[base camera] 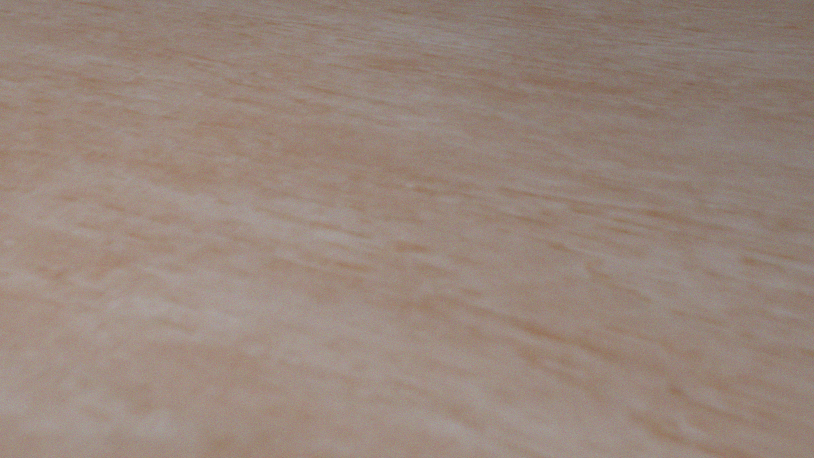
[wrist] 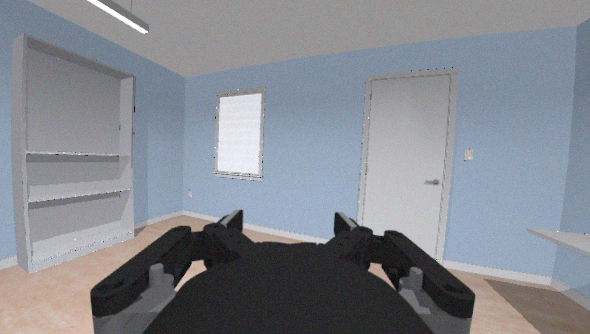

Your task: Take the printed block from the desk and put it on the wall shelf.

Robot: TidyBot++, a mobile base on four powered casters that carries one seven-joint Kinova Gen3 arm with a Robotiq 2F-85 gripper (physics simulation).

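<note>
My gripper point(wrist: 288, 221) is open in the wrist view, its two black fingers wide apart with no object between them. A corner of the pale desk point(wrist: 567, 240) juts in at the right edge of the wrist view, well away from the fingers. The printed block does not show in either view. A tall white shelf unit point(wrist: 19, 150) stands against the blue wall at the far left of the wrist view; its shelves hold no visible objects. I cannot tell whether it is the wall shelf.
A white door point(wrist: 407, 150) with a lever handle is in the far wall, right of centre. A bright window point(wrist: 240, 134) is left of it, and a light switch point(wrist: 468, 155) is to its right. The wood-look floor point(base camera: 407, 227) point(wrist: 30, 305) fills the base camera view.
</note>
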